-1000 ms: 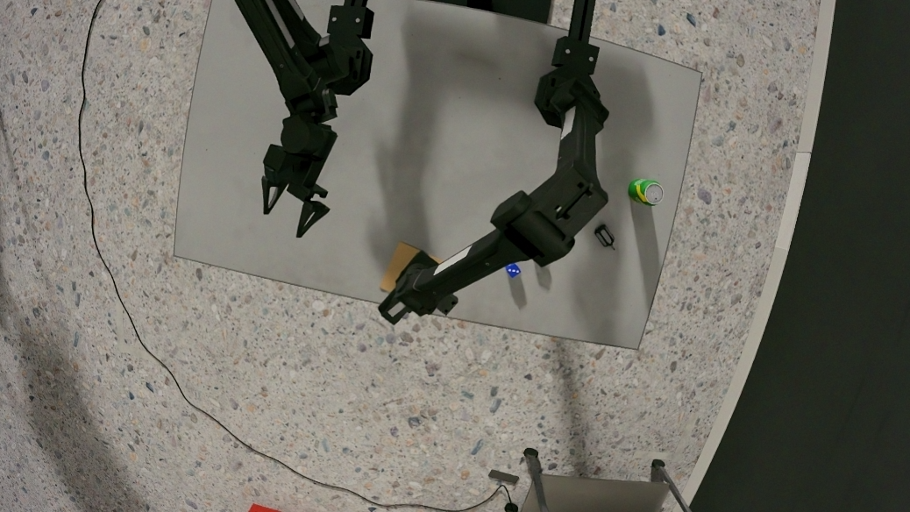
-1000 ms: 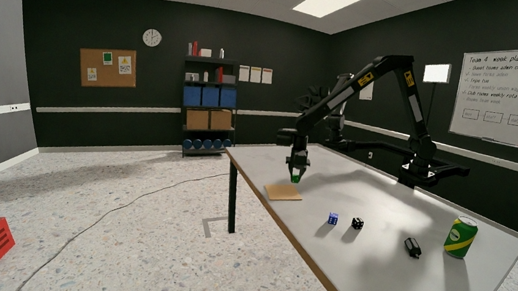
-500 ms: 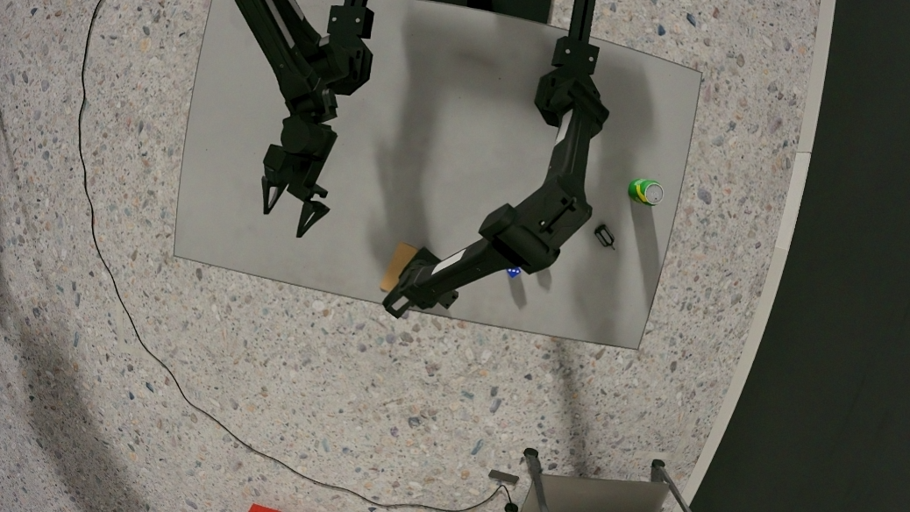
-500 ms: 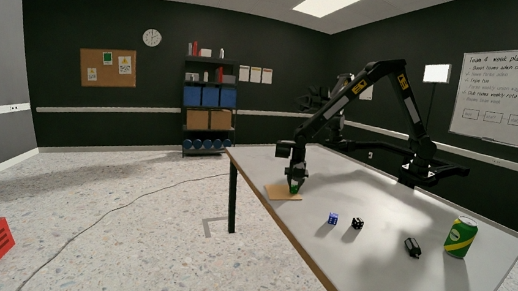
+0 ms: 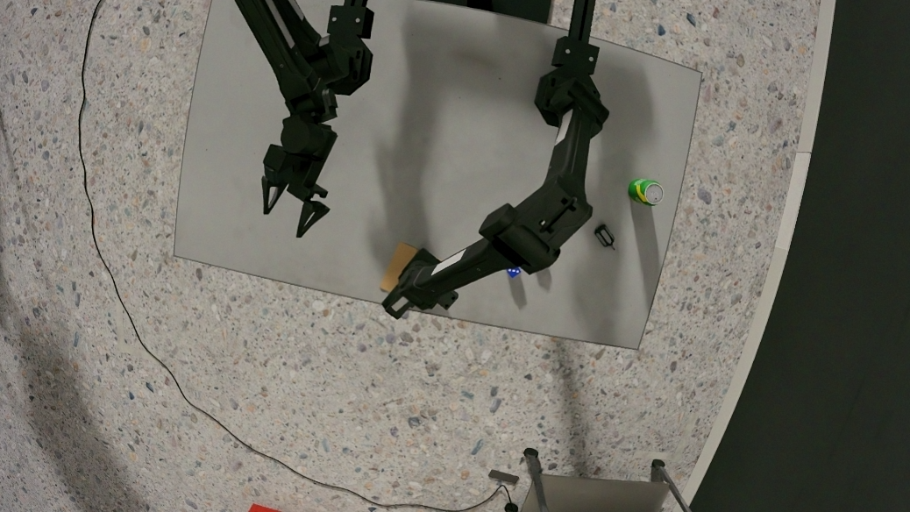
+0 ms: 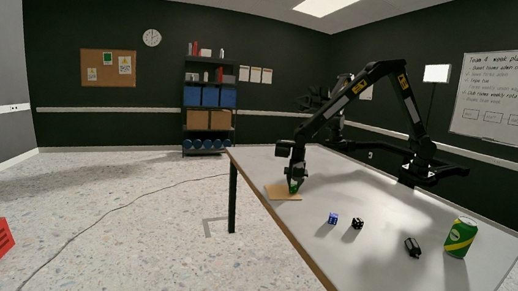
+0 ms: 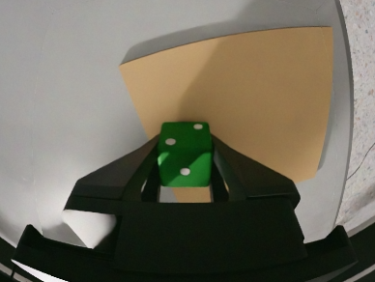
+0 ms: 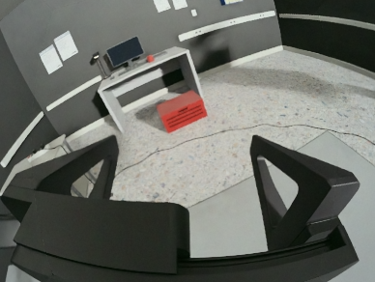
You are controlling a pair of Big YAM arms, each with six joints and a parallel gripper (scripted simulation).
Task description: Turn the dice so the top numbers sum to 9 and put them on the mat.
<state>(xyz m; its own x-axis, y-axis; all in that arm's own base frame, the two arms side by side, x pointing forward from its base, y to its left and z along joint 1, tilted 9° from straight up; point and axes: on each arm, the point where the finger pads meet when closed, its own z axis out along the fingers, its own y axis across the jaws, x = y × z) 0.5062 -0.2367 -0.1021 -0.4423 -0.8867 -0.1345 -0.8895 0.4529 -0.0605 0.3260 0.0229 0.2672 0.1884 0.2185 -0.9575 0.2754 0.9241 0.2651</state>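
Right now the green die is right at my left hand. Round my left hand: black die: 9 cm behind, 30 cm to the left; blue die: 2 cm behind, 24 cm to the left; brown square mat: 4 cm ahead, 2 cm to the right, 2 cm below.
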